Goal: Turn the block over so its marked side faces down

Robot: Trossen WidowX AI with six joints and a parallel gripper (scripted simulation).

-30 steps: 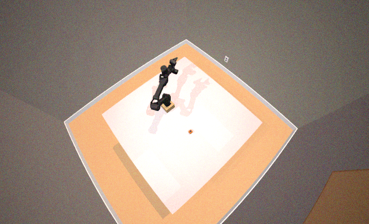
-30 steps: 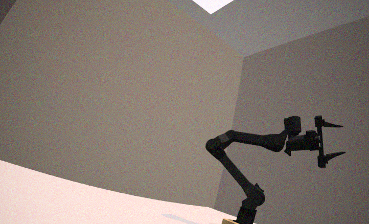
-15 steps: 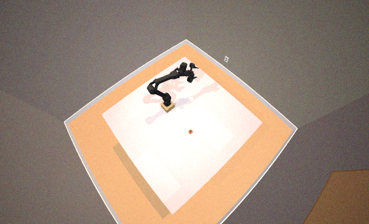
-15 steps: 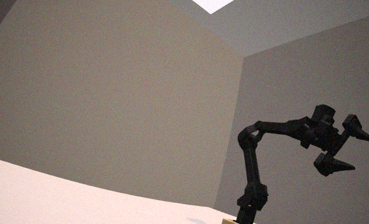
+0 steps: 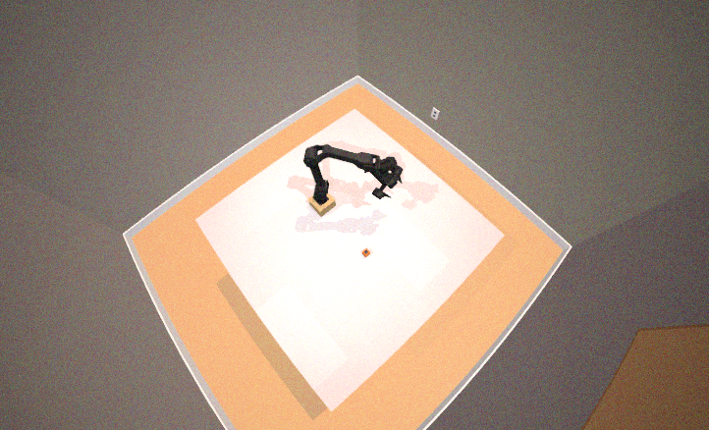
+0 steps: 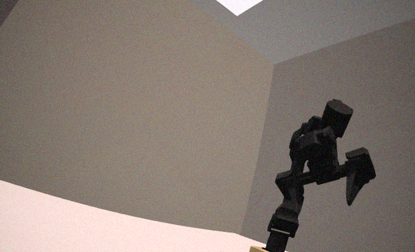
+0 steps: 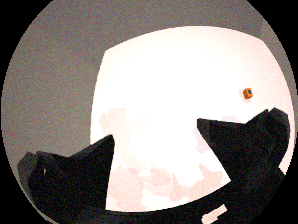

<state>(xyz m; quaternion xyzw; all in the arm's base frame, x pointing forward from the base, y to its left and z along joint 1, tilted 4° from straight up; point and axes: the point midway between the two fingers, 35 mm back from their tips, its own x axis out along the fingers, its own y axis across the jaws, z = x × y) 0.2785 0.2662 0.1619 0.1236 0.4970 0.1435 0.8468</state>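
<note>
My gripper tip is now 29 cm to the left of the orange block, 19 cm above it and 10 cm short of it.
</note>
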